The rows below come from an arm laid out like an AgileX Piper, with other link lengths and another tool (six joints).
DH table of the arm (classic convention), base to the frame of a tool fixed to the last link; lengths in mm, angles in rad. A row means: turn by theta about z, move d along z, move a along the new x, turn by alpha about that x. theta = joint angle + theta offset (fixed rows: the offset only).
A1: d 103.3; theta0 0; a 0; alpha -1.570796
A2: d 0; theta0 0.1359; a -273.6; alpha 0
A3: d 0; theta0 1.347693; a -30.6; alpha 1.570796
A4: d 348.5; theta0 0; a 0; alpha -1.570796
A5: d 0; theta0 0; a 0; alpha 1.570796
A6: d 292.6; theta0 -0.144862; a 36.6; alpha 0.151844
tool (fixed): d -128.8; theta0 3.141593; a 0; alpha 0
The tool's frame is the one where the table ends.
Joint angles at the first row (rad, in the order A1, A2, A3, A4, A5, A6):
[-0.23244 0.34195 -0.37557 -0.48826 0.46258 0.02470]
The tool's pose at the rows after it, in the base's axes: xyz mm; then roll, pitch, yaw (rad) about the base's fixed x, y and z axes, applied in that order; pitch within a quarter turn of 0, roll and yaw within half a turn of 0:
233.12 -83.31 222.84 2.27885 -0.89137 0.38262
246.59 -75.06 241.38 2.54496 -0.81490 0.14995
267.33 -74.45 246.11 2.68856 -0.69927 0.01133
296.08 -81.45 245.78 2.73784 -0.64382 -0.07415
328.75 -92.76 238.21 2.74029 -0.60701 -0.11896
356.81 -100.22 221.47 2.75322 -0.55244 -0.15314
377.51 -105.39 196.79 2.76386 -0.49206 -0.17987
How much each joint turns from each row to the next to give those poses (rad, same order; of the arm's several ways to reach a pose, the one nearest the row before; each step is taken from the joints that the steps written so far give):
[0.00000 0.16413 -0.15972 0.16347 0.18613 0.00384]
[0.00003 0.17238 -0.18099 0.11115 0.16510 0.00221]
[-0.00003 0.17915 -0.14566 0.03858 0.11535 0.03193]
[0.00001 0.15480 -0.10990 -0.01520 0.02713 0.06482]
[-0.00003 0.15022 -0.09547 -0.03666 -0.00865 0.05655]
[0.00000 0.13874 -0.07893 -0.01294 0.00189 0.03342]
[0.00002 0.11677 -0.04861 -0.00835 -0.00207 0.02699]

